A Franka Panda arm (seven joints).
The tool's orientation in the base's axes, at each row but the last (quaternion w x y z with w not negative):
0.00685 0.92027 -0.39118 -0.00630
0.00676 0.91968 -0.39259 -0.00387
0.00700 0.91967 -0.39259 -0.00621
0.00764 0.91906 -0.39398 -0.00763
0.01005 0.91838 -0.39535 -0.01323
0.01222 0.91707 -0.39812 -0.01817
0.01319 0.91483 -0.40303 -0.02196
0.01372 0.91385 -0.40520 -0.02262
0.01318 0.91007 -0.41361 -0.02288
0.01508 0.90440 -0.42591 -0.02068
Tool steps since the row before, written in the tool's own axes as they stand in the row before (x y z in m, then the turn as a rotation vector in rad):
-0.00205 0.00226 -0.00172 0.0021 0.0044 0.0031
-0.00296 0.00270 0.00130 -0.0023 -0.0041 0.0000
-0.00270 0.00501 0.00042 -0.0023 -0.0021 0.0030
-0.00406 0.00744 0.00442 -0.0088 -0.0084 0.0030
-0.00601 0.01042 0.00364 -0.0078 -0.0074 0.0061
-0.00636 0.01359 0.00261 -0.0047 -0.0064 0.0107
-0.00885 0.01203 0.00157 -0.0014 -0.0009 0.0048
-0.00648 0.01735 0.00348 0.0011 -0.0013 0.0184
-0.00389 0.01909 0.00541 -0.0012 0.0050 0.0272
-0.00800 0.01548 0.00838 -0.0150 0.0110 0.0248
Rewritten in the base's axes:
-0.00302 -0.00008 0.00177 -0.0018 -0.0046 -0.0030
-0.00401 0.00026 -0.00125 0.0014 0.0045 -0.0001
-0.00549 -0.00152 -0.00031 -0.0001 0.0031 -0.0030
-0.00827 -0.00222 -0.00424 0.0000 0.0121 -0.0031
-0.01181 -0.00282 -0.00324 -0.0002 0.0107 -0.0062
-0.01437 -0.00465 -0.00196 0.0010 0.0077 -0.0108
-0.01491 -0.00160 -0.00080 -0.0005 0.0016 -0.0048
-0.01737 -0.00687 -0.00253 0.0007 -0.0001 -0.0185
-0.01720 -0.00965 -0.00446 -0.0060 -0.0025 -0.0269
-0.01743 -0.00377 -0.00748 -0.0193 0.0043 -0.0239

